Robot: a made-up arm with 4 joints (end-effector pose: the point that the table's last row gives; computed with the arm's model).
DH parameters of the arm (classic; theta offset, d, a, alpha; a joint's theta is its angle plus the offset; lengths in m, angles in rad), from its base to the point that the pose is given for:
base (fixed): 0 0.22 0.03 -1.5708
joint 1: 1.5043 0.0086 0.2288 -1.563
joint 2: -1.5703 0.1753 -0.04 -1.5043
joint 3: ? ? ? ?
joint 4: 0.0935 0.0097 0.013 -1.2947
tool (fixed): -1.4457 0.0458 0 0
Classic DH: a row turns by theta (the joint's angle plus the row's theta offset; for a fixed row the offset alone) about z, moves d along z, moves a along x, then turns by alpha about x.
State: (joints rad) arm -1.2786 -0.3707 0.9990 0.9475
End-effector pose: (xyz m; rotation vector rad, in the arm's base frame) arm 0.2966 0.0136 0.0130 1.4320 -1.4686 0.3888
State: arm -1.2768 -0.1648 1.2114 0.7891
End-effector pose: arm 0.2940 -0.0076 0.0203 1.2496 -1.5659 -0.0604
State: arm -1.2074 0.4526 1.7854 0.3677
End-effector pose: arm 0.2460 -0.0677 0.0301 0.7633 -1.6865 -1.2649
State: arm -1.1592 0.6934 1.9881 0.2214
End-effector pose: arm 0.2104 -0.0838 0.0316 0.6069 -1.7152 -1.6618
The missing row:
joint 3: -0.1205 0.1094 0.0707 -1.8472
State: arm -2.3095 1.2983 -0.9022 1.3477
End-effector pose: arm 0.3392 -0.0740 0.2566 -0.3712 -1.0912 0.5080
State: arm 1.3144 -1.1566 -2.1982 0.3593
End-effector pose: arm -0.3481 0.0310 0.3375 1.9027 -0.4857 1.5032
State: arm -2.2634 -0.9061 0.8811 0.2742
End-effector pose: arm 0.3096 0.0604 0.3111 1.1674 -1.7763 1.0315
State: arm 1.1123 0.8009 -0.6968 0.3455
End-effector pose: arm -0.3187 -0.0235 0.2720 0.2118 1.5591 0.9698
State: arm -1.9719 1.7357 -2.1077 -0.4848
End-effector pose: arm 0.2641 -0.0364 0.0403 -1.7871 0.2469 0.1074
